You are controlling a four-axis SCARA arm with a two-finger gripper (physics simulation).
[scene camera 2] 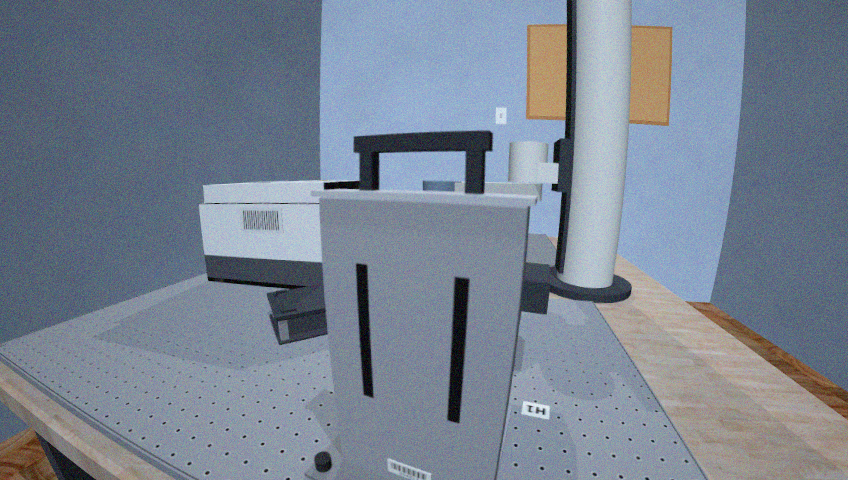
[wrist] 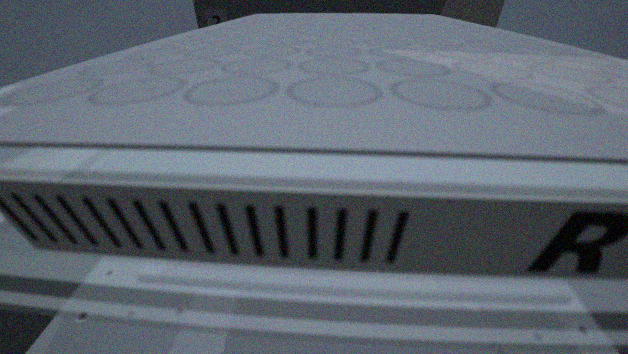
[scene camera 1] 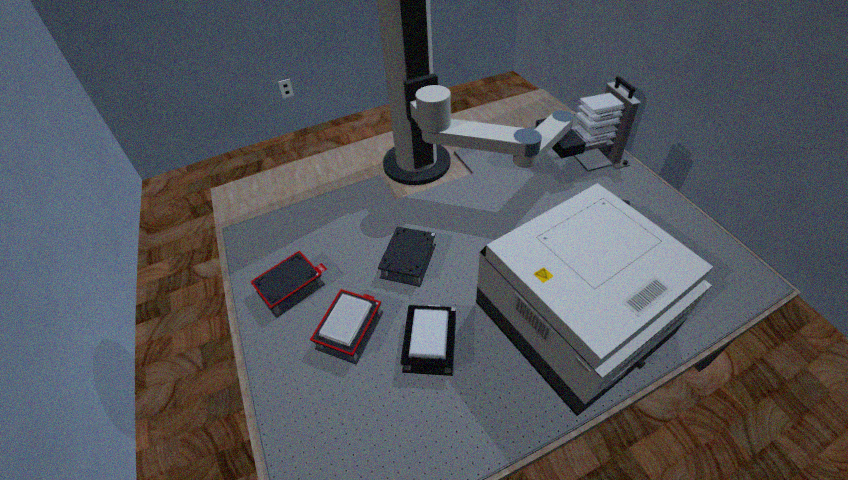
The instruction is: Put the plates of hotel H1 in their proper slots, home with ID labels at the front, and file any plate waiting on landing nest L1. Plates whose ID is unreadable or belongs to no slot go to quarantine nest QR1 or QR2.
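Places are measured from the arm's base along level axes (x ahead, y up, z right), in centimetres.
Pixels of known places: arm's base, origin of the base link: point(scene camera 2: 582, 285) point(scene camera 1: 416, 163).
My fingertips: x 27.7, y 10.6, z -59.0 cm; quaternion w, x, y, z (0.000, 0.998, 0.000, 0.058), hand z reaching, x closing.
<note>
Ahead of a thing's pixels: the offset from my fingertips to its top centre. "*": to the spot under its first point.
Hotel H1 point(scene camera 1: 626, 124) point(scene camera 2: 416, 237) stands at the far right of the table, its back toward scene camera 2. Several white plates {dx +0.3, dy +14.3, dz +2.2 cm} point(scene camera 1: 602, 102) are stacked in it. My gripper point(scene camera 1: 586, 142) is at the hotel's lower part, shut on a plate; its fingers are hidden. In the wrist view, that plate {dx +0.3, dy +3.0, dz +2.2 cm} point(wrist: 335, 125) fills the picture, with wells on top and a front label {* dx -1.1, dy +2.6, dz +8.3 cm} point(wrist: 310, 232) showing bars and an "R". One white plate {dx +29.8, dy -2.9, dz +103.4 cm} point(scene camera 1: 346, 318) sits on a red-rimmed nest {* dx +34.9, dy -8.8, dz +108.1 cm} point(scene camera 1: 338, 352). Another white plate {dx +42.5, dy -2.9, dz +86.2 cm} point(scene camera 1: 429, 333) sits on a black nest {* dx +48.4, dy -8.9, dz +89.7 cm} point(scene camera 1: 427, 368).
A bare red-rimmed nest {dx +9.1, dy -3.8, dz +114.8 cm} point(scene camera 1: 285, 280) and a bare black nest {dx +15.2, dy -3.4, dz +80.4 cm} point(scene camera 1: 407, 255) stand nearby; nest names are unreadable. A large white instrument {dx +52.7, dy +15.9, dz +49.2 cm} point(scene camera 1: 595, 267) point(scene camera 2: 261, 231) stands at the right. A dark block {dx +27.8, dy -3.8, dz +20.0 cm} point(scene camera 2: 300, 315) is partly behind the hotel. The arm's column point(scene camera 1: 410, 89) point(scene camera 2: 601, 148) stands at the back.
</note>
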